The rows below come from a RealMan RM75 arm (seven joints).
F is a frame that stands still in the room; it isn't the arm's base.
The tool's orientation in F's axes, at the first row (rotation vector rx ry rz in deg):
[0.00, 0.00, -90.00]
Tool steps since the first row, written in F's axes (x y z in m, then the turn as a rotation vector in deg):
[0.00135, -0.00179, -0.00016, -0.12, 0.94, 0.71]
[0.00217, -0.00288, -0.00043, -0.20, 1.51, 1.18]
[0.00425, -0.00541, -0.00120, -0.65, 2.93, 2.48]
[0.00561, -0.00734, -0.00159, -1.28, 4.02, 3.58]
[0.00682, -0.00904, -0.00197, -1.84, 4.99, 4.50]
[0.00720, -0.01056, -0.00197, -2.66, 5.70, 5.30]
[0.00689, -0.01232, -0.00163, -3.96, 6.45, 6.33]
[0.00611, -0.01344, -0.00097, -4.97, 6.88, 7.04]
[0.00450, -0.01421, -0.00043, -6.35, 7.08, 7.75]
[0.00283, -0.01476, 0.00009, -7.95, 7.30, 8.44]
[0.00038, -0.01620, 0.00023, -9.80, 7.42, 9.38]
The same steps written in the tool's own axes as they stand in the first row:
[0.00179, 0.00135, -0.00016, -0.94, -0.12, 0.71]
[0.00288, 0.00217, -0.00043, -1.51, -0.20, 1.18]
[0.00541, 0.00425, -0.00120, -2.93, -0.65, 2.48]
[0.00734, 0.00561, -0.00159, -4.02, -1.28, 3.58]
[0.00904, 0.00682, -0.00197, -4.99, -1.84, 4.50]
[0.01056, 0.00720, -0.00197, -5.70, -2.66, 5.30]
[0.01232, 0.00689, -0.00163, -6.45, -3.96, 6.33]
[0.01344, 0.00611, -0.00097, -6.88, -4.97, 7.04]
[0.01421, 0.00450, -0.00043, -7.08, -6.35, 7.75]
[0.01476, 0.00283, 0.00009, -7.30, -7.95, 8.44]
[0.01620, 0.00038, 0.00023, -7.42, -9.80, 9.38]

